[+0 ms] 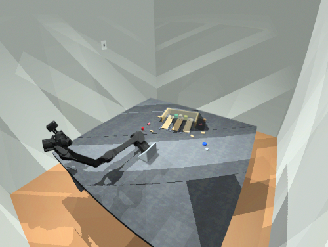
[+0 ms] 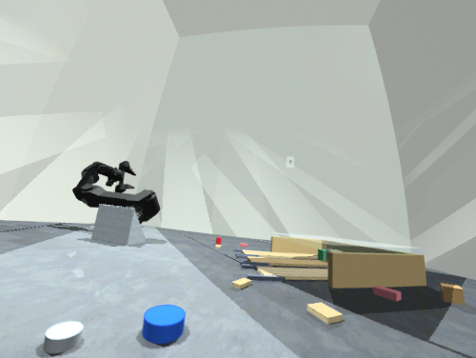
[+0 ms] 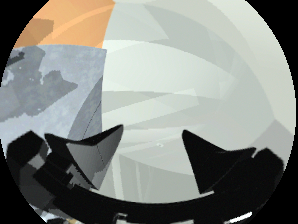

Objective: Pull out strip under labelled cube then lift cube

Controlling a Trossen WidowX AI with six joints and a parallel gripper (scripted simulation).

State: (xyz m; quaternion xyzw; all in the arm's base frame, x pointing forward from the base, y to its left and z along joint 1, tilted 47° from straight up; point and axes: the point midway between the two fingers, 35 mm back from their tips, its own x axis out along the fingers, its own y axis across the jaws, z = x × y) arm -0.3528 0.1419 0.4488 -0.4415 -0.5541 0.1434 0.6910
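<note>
The strip is 800 mm ahead of my gripper tip, 380 mm to the right of it and 260 mm below it. Also, from my gripper tip: blue disc: 630 mm ahead, 780 mm to the right, 250 mm below; then orange block: 980 mm ahead, 680 mm to the right, 250 mm below; then green cube: 910 mm ahead, 410 mm to the right, 240 mm below.
</note>
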